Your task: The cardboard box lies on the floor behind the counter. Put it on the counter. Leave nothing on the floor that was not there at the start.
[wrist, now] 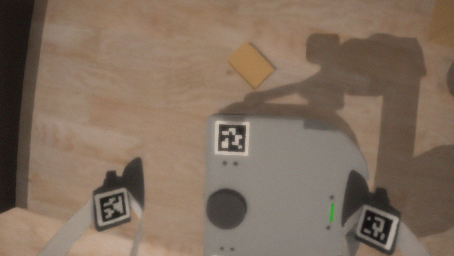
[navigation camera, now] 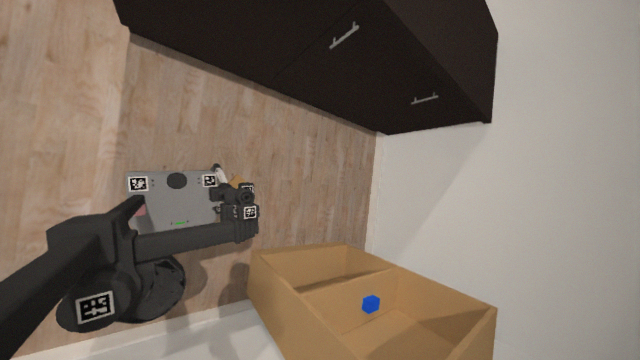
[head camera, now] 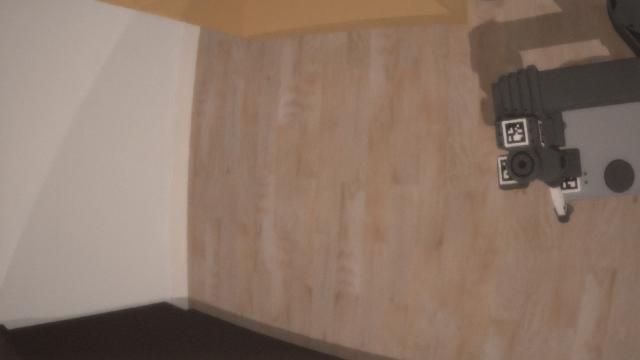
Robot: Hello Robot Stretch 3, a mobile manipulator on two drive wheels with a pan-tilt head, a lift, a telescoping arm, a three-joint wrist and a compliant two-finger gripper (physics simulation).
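Pixels of known places: gripper, fingertip midpoint: [wrist: 241, 184]; robot's base, origin of the base link: [wrist: 232, 180] [navigation camera: 176, 180] [head camera: 616, 175].
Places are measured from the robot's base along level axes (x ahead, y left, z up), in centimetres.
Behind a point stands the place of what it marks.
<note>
The cardboard box [navigation camera: 237, 181] @(z 5.0, x -2.0, y -28.7 cm) [wrist: 251, 65] @(z 5.0, x -3.4, y -28.1 cm) is small and tan. In the wrist view it lies on the floor just beyond the edge of my base, above the middle of the picture. In the navigation view my wrist partly hides it. My gripper [wrist: 242, 184] @(z 37.8, x -2.2, y -12.4 cm) is open, with its fingers wide apart over my grey base and nothing between them. The box is outside the fingers. The dark brown counter [head camera: 100, 335] @(z 58.7, x 37.9, y -142.7 cm) [navigation camera: 300, 60] @(z 48.7, x 52.9, y -46.2 cm) [wrist: 15, 100] @(z 1.9, x 63.0, y -19.1 cm) has bar handles on its front in the navigation view. I cannot make out its top surface for certain.
A large tan open-fronted shelf unit [navigation camera: 272, 287] @(z 35.1, x -54.2, y -35.7 cm) [head camera: 325, 15] @(z 10.0, x -57.2, y -78.8 cm) stands against the pale wall [navigation camera: 565, 175] @(z 122.3, x 0.0, y -161.5 cm) [head camera: 75, 150] @(z 54.4, x -24.2, y -157.8 cm), near my arm. A blue cube [navigation camera: 370, 304] @(z 62.5, x -66.6, y -78.0 cm) is inside it. A white skirting runs along the wall's foot.
</note>
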